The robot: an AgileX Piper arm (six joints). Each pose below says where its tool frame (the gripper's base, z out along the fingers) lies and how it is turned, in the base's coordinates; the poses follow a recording.
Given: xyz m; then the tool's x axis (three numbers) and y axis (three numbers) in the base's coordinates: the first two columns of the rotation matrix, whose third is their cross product.
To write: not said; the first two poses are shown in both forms.
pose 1, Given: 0.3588 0.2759 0.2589 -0.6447 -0.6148 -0.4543 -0.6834 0.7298 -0.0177
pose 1, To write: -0.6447 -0.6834 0.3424 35.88; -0.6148 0.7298 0.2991 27.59; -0.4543 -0.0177 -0.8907 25.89; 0 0 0 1
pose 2, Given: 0.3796 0.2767 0.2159 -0.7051 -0.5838 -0.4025 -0.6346 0.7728 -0.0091
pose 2, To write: -0.7051 -0.6346 0.3164 37.96; -0.5838 0.7728 0.2490 27.67; -0.4025 -0.0091 -0.9154 21.59; 0 0 0 1
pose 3, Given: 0.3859 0.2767 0.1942 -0.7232 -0.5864 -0.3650 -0.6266 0.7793 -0.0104
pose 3, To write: -0.7232 -0.6266 0.2905 38.59; -0.5864 0.7793 0.2212 27.67; -0.3650 -0.0104 -0.9310 19.42; 0 0 0 1
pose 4, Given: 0.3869 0.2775 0.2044 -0.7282 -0.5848 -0.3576 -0.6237 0.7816 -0.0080
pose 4, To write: -0.7282 -0.6237 0.2842 38.69; -0.5848 0.7816 0.2172 27.75; -0.3576 -0.0080 -0.9339 20.44; 0 0 0 1
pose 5, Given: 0.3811 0.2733 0.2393 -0.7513 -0.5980 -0.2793 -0.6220 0.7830 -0.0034
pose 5, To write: -0.7513 -0.6220 0.2207 38.11; -0.5980 0.7830 0.1712 27.33; -0.2793 -0.0034 -0.9602 23.93; 0 0 0 1
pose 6, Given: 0.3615 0.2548 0.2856 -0.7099 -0.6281 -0.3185 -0.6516 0.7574 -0.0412
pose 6, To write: -0.7099 -0.6516 0.2671 36.15; -0.6281 0.7574 0.1783 25.48; -0.3185 -0.0412 -0.9469 28.56; 0 0 0 1
